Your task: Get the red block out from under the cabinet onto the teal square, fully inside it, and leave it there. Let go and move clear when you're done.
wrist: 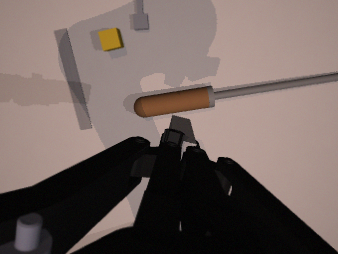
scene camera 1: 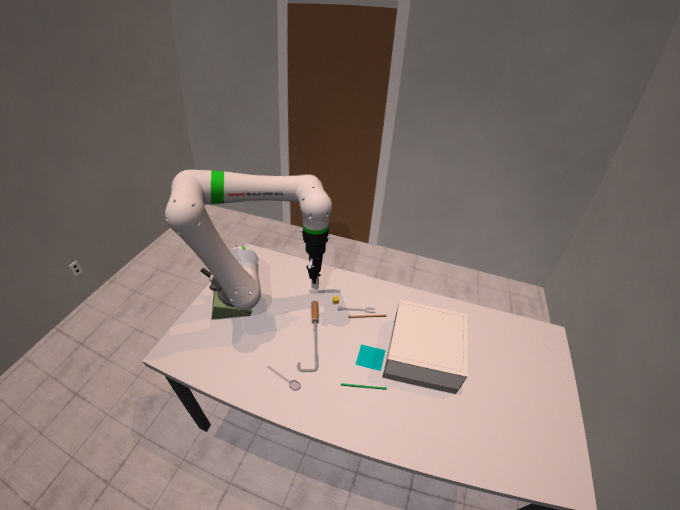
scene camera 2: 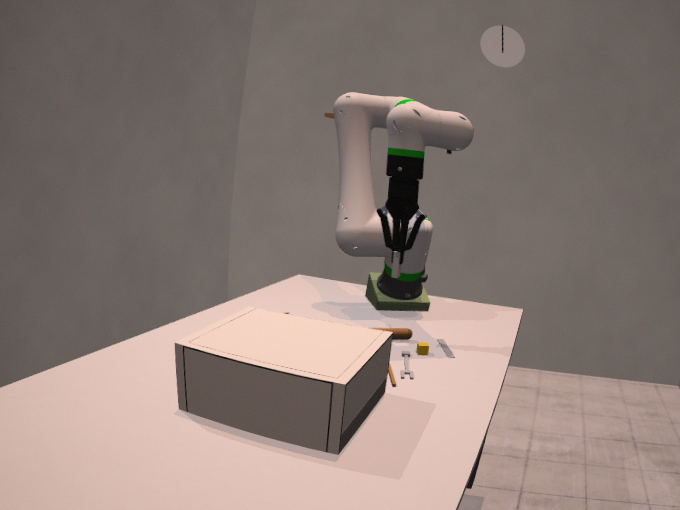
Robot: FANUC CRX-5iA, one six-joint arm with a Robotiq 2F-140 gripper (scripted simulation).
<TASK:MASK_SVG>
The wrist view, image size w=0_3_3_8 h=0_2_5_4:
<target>my gripper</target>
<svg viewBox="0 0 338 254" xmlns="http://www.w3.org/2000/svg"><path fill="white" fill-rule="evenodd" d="M338 252L233 159L218 157L217 162L209 160L207 153L200 148L199 142L195 140L190 119L172 115L169 129L164 130L160 144L157 147L150 147L150 141L143 137L130 137L33 186L0 193L0 254L66 254L141 183L142 177L150 179L144 191L133 227L115 230L70 254L338 254Z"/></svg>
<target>flat grey bar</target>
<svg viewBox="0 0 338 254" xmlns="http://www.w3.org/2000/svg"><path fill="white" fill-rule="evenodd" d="M56 30L54 34L80 130L91 129L92 125L67 28Z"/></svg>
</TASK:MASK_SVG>
